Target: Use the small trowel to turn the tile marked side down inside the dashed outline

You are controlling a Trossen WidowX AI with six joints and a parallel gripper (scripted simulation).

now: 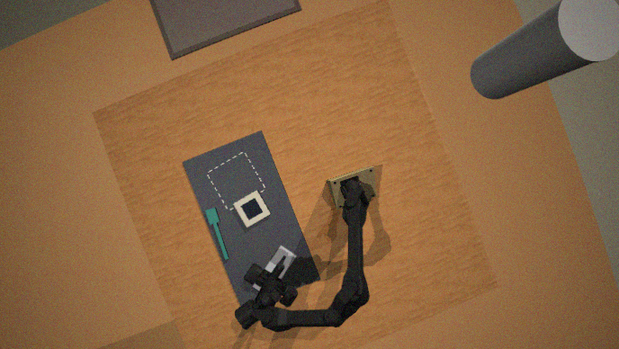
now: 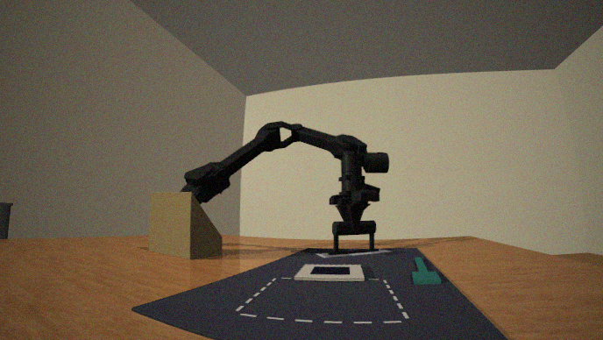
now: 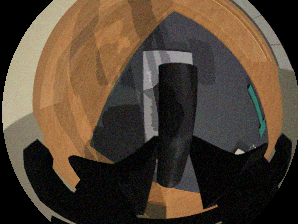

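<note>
Right now the dark grey mat is 30 mm ahead of my gripper tip, 220 mm to the right of it and 80 mm below it. The rest, counted from my gripper tip: square tile: 10 mm ahead, 260 mm to the right, 60 mm below; teal t-shaped trowel: 170 mm ahead, 230 mm to the right, 60 mm below.
</note>
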